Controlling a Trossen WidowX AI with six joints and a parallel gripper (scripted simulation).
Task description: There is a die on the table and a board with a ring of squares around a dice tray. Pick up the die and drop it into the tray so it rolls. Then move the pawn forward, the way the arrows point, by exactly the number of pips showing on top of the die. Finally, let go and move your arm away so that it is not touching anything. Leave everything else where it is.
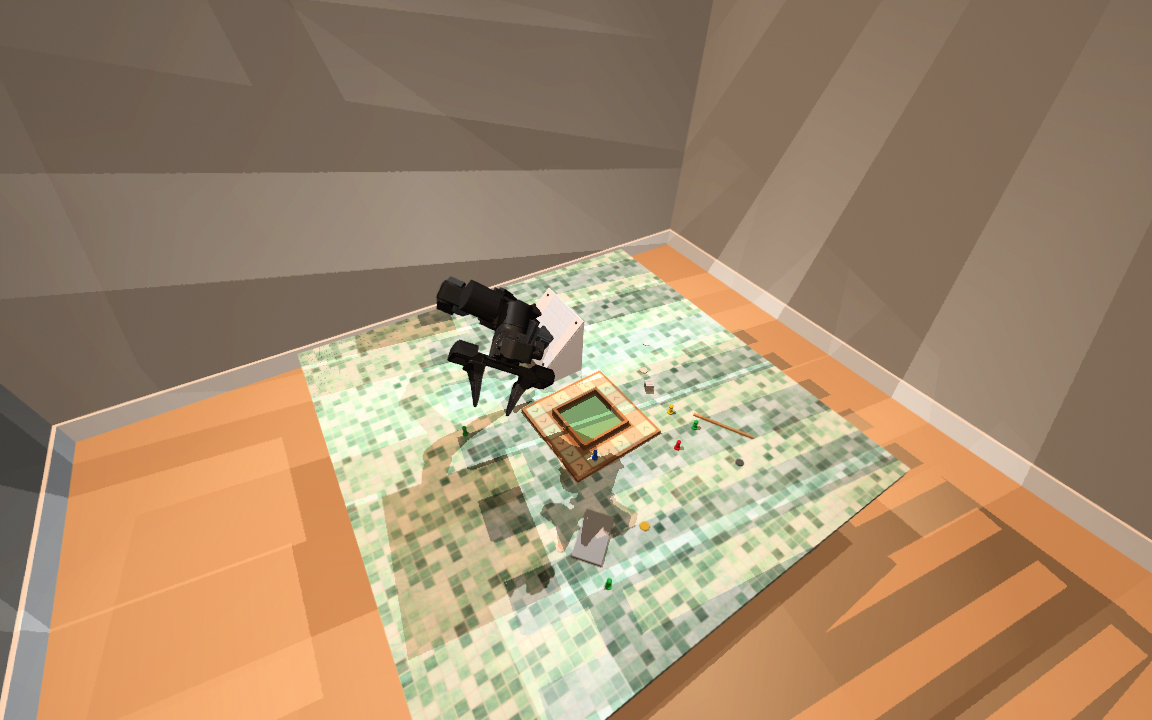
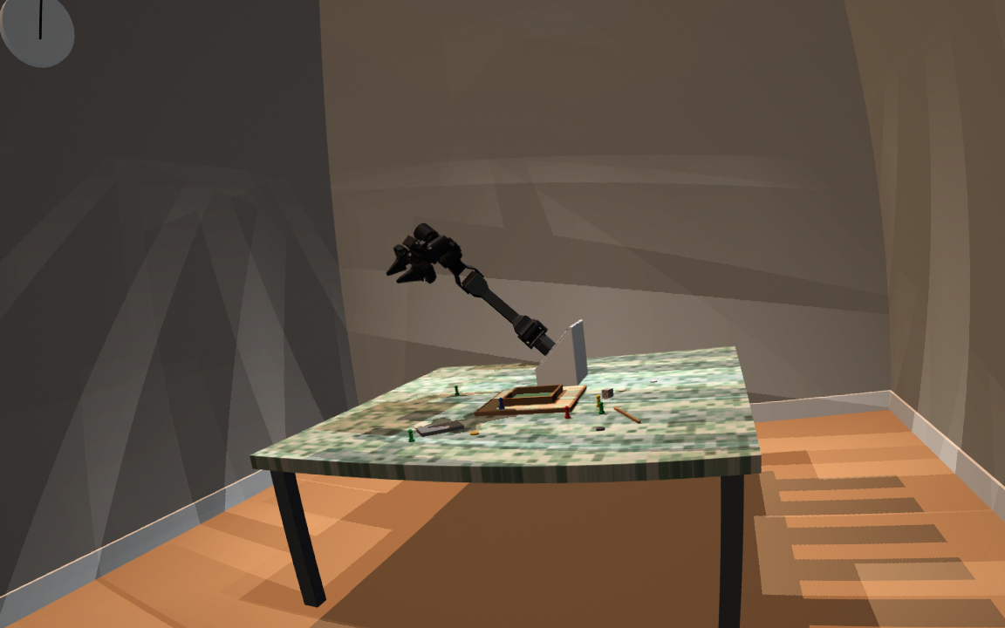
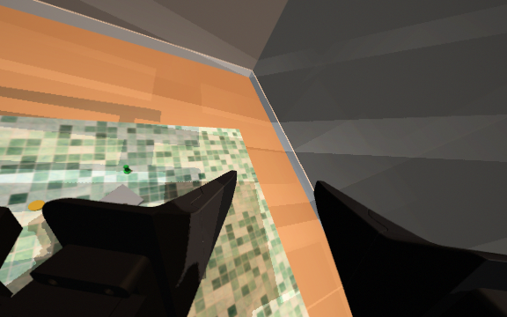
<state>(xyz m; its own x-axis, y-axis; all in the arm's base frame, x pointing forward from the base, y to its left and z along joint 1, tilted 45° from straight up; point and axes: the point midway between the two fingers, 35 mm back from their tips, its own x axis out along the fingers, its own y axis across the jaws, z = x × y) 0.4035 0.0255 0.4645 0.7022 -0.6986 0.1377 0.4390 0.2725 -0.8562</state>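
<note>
The white die lies 560 mm to the left of my gripper tip, 420 mm below it and 190 mm behind it. From my gripper tip the other things lie so: orange disc (430 mm below, 280 mm to the left, 160 mm ahead); then blue pawn (400 mm below, 280 mm to the left, 50 mm behind); then grey card (420 mm below, 160 mm to the left, 120 mm ahead).
</note>
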